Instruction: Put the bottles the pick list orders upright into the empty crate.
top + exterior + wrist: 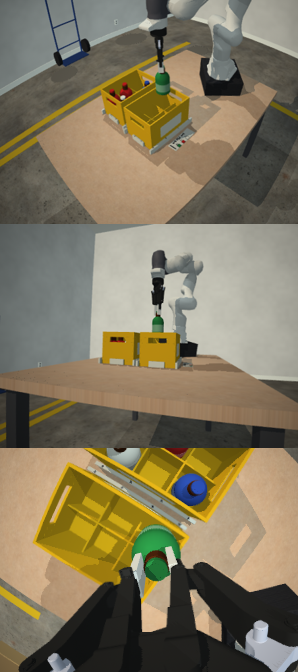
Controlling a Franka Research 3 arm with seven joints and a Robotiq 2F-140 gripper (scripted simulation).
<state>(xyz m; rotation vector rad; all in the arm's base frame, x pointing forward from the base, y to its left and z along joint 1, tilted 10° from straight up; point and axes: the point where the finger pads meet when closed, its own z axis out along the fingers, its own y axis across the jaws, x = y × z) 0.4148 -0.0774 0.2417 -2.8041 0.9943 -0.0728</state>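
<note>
Right now the green bottle is 8 cm below my hand and 1 cm behind it. Also, from my hand: red-label bottle 24 cm below, 20 cm to the right, 10 cm ahead; white-capped bottle 24 cm below, 17 cm ahead, 11 cm to the right; blue-label bottle 24 cm below, 13 cm to the right.
</note>
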